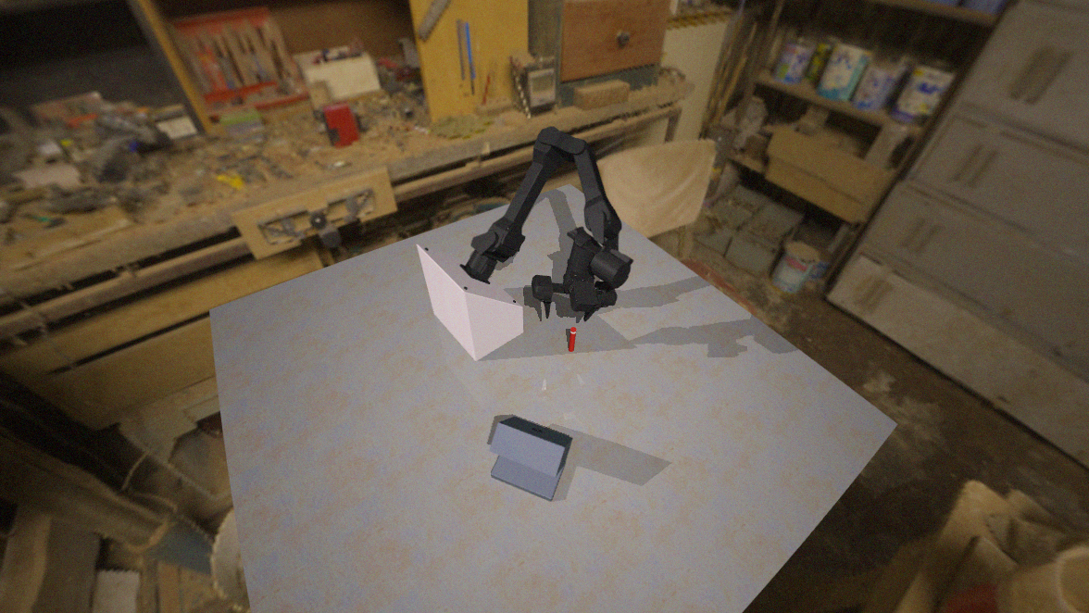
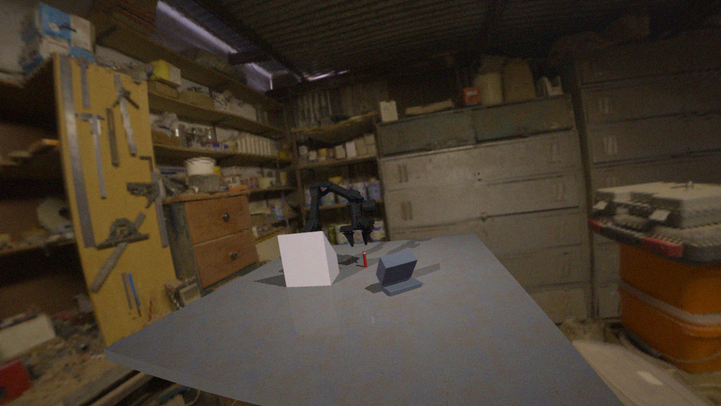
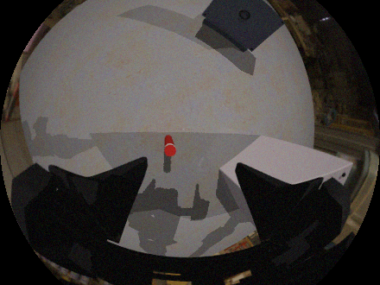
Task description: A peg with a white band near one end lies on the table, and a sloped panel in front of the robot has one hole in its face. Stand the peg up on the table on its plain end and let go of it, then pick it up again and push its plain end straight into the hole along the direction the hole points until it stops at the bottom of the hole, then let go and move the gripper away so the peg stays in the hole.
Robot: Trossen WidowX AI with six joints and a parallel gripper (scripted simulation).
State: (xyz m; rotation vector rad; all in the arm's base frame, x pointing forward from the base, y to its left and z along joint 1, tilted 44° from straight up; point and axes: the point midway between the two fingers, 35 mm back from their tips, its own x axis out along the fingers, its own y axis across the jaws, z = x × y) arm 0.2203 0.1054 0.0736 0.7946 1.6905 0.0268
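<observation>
The red peg is 6 cm below my gripper tip, 2 cm to the left of it and 1 cm ahead of it. Round my gripper tip: grey sloped panel 23 cm to the right, 20 cm ahead, 4 cm below.
</observation>
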